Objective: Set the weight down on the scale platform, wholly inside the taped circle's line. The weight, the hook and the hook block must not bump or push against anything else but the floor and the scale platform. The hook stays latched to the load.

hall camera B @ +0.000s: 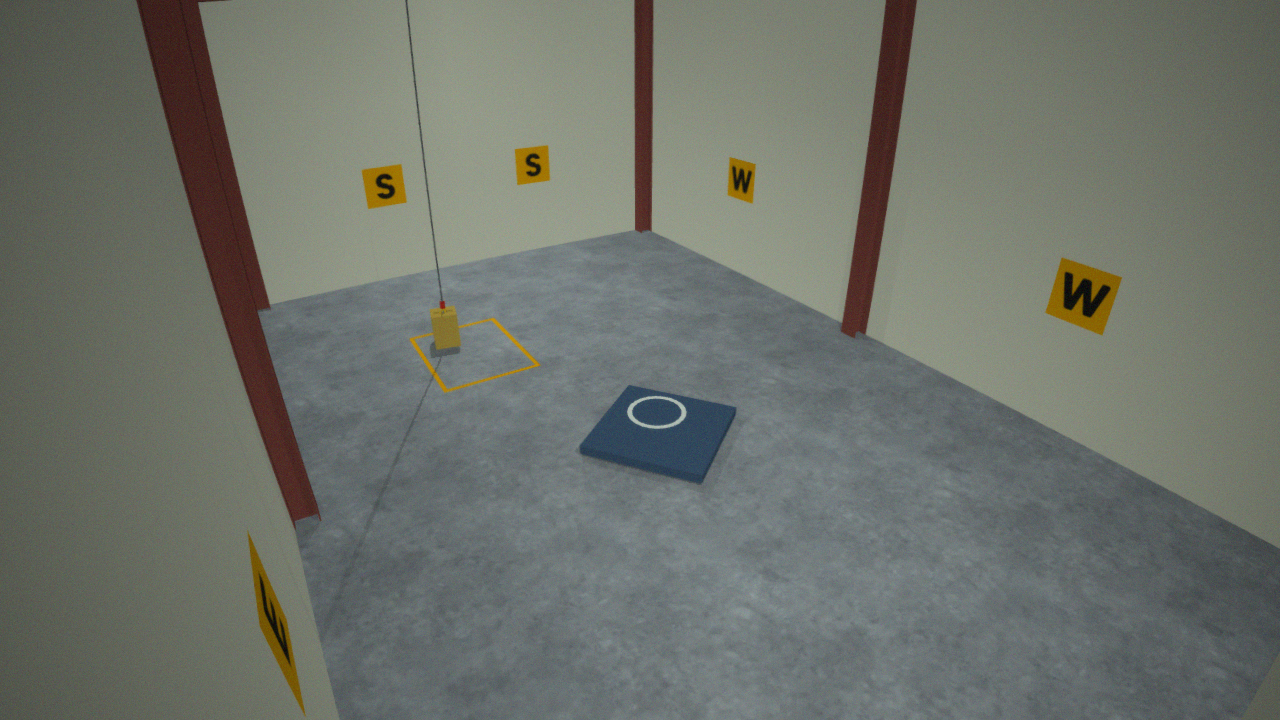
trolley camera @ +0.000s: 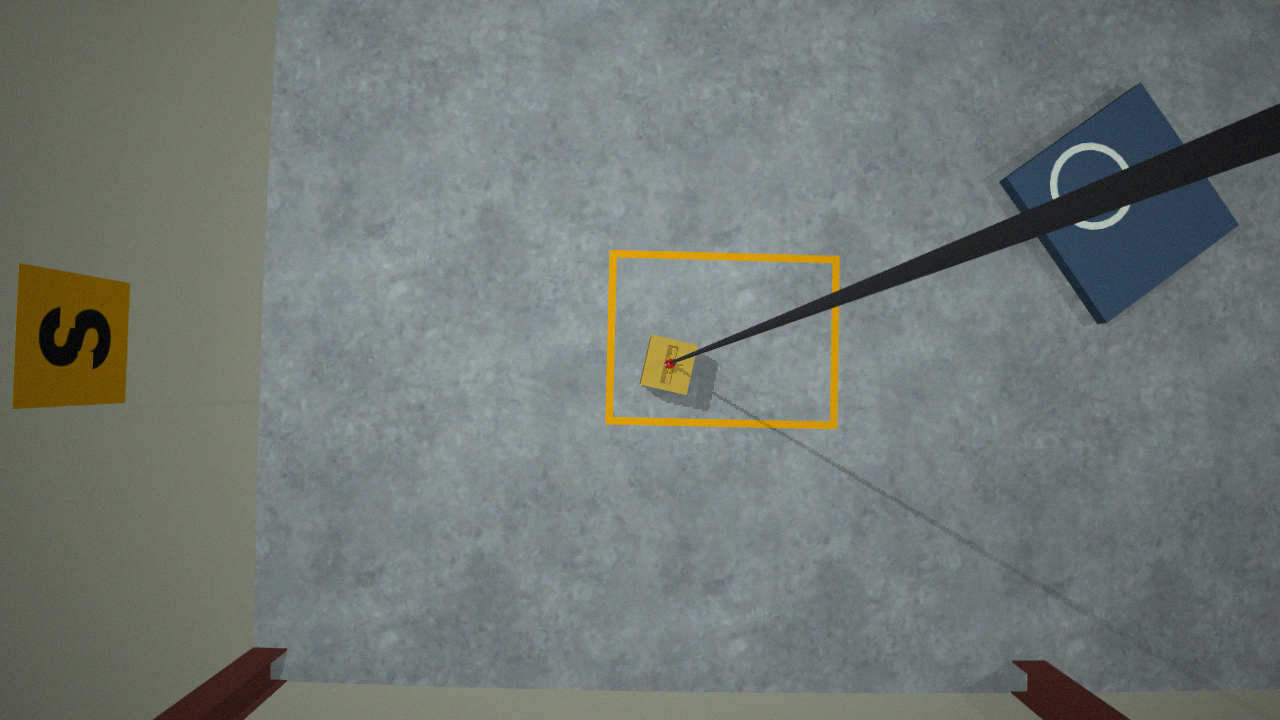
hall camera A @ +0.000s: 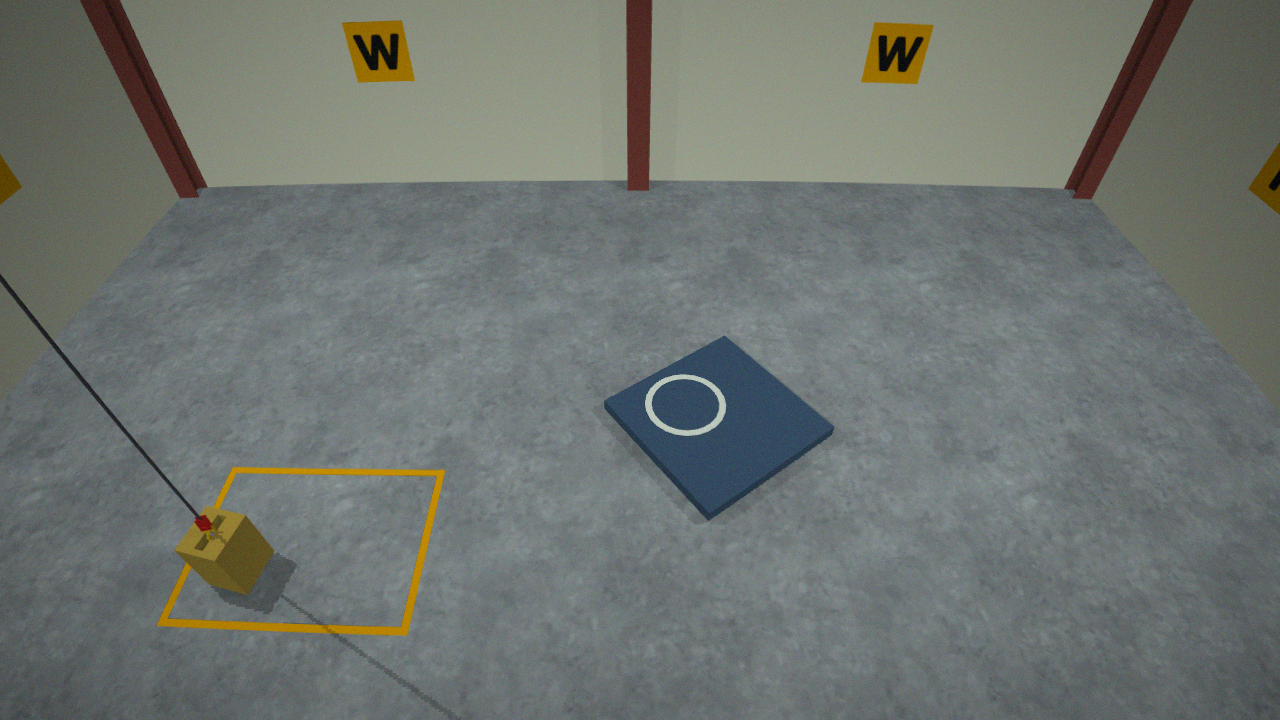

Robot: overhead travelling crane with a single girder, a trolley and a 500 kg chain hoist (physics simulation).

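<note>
The yellow weight (hall camera A: 228, 557) (hall camera B: 445, 329) (trolley camera: 657, 369) is upright, its shadow right against its base. It rests on the floor or very close above it; I cannot tell which. My hook with its small red block (hall camera A: 203, 522) (hall camera B: 442, 305) (trolley camera: 669, 363) is at the weight's top and latched to it, on a straight line. The blue scale platform (hall camera A: 760, 438) (hall camera B: 662, 452) (trolley camera: 1141, 259) lies apart from the weight, toward the right in the trolley view. The white taped circle (hall camera A: 648, 404) (hall camera B: 630, 412) (trolley camera: 1054, 185) is near one corner; my line partly covers it in the trolley view.
A yellow floor outline (hall camera A: 340, 471) (hall camera B: 515, 341) (trolley camera: 725, 256) surrounds the weight, which is toward its left side in the trolley view. Red columns (hall camera A: 638, 98) (hall camera B: 879, 170) stand along the walls. A wall sign with an S (trolley camera: 71, 336) shows at the left of the trolley view.
</note>
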